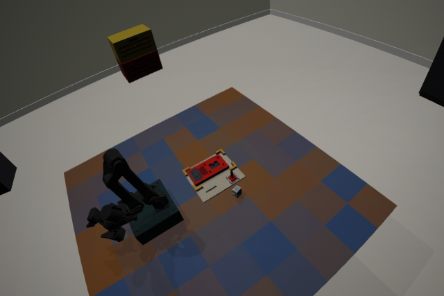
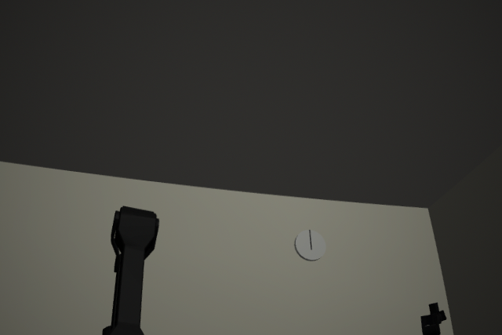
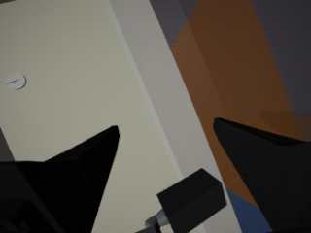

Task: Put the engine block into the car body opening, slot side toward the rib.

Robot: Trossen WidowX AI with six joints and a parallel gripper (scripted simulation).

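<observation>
Right now my gripper tip is 650 mm short of the grey engine block, 90 mm above it and 50 mm to the left of it.
</observation>
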